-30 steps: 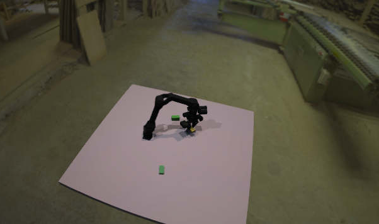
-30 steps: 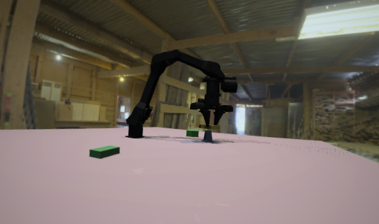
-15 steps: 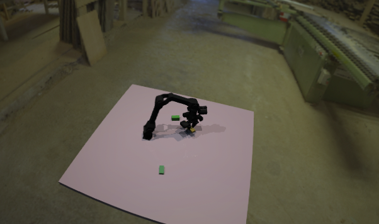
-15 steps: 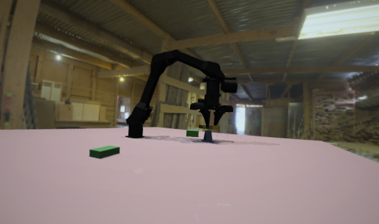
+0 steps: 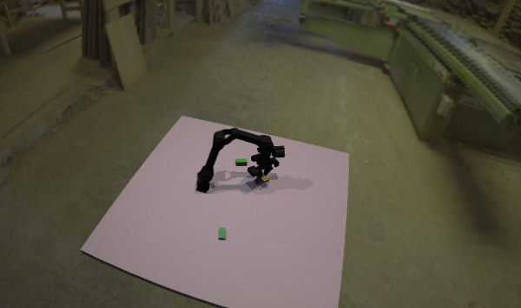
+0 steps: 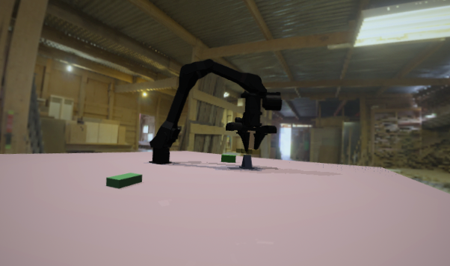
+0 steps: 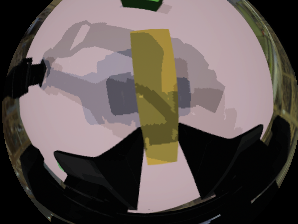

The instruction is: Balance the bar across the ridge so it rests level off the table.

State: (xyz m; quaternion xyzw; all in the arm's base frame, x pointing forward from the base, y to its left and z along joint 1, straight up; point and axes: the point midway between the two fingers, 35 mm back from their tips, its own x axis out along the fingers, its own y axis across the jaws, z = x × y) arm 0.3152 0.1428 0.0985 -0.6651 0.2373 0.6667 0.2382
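Now: gripper tip 20 mm to the right of the yellow bar and 20 mm past it. Also, from my gripper tip: green block: 420 mm to the right, 100 mm behind, 60 mm below.
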